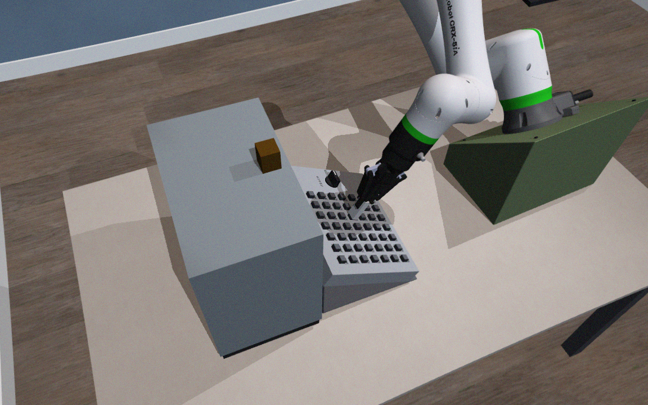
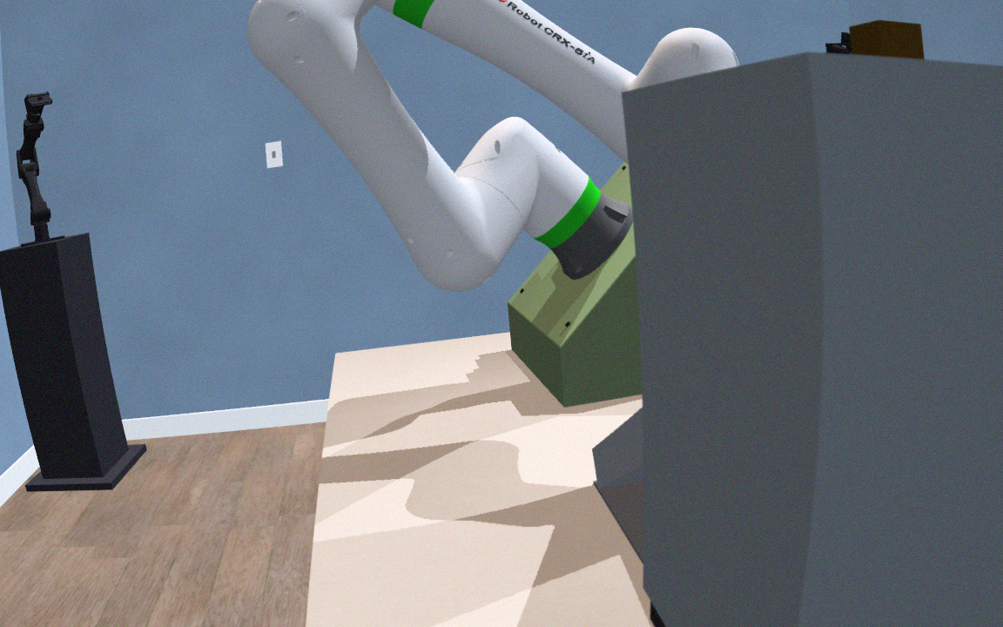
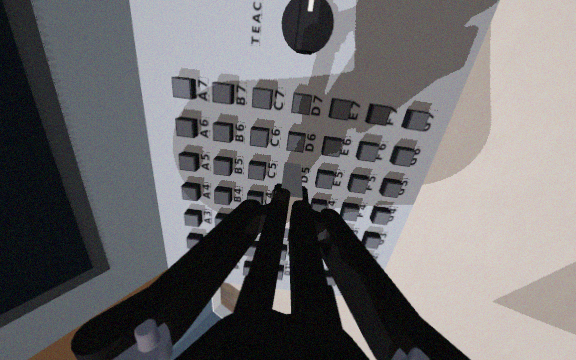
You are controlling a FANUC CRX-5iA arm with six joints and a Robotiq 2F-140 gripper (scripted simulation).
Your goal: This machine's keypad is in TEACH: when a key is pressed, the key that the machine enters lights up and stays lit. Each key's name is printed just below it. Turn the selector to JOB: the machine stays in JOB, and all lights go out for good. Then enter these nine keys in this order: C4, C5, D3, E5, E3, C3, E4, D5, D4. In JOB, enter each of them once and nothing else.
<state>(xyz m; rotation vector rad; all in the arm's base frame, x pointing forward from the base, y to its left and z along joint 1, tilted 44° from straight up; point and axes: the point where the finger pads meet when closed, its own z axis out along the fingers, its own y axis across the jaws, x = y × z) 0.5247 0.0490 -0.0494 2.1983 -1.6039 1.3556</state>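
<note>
The C5 key lies 5 cm ahead of my hand and 1 cm below it. Round my hand: selector knob: 13 cm to the right, 2 cm below, 2 cm ahead.
</note>
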